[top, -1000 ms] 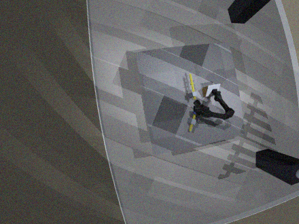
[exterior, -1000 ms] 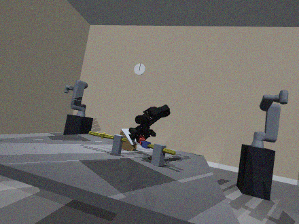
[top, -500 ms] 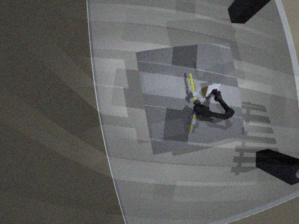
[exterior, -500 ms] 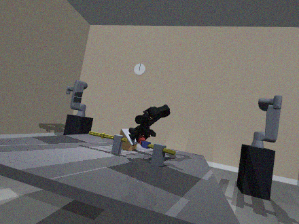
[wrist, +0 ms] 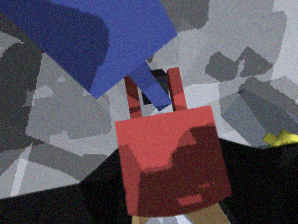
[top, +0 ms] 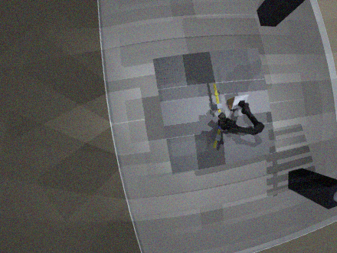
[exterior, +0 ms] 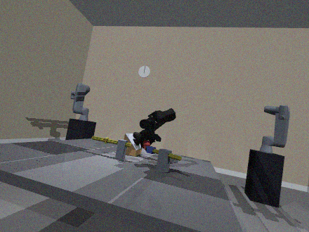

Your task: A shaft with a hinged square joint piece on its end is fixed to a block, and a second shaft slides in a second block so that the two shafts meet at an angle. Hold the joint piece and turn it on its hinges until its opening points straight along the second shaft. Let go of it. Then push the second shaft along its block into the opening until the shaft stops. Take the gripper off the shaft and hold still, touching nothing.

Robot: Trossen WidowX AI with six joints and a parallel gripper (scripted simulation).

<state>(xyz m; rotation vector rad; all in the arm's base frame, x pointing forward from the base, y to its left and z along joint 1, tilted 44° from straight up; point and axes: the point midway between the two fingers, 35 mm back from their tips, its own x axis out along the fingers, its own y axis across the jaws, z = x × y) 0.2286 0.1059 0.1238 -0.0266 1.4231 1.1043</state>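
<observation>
Now: gripper tip 30 mm below the red joint piece, 20 mm short of it and 10 mm to the right of it.
</observation>
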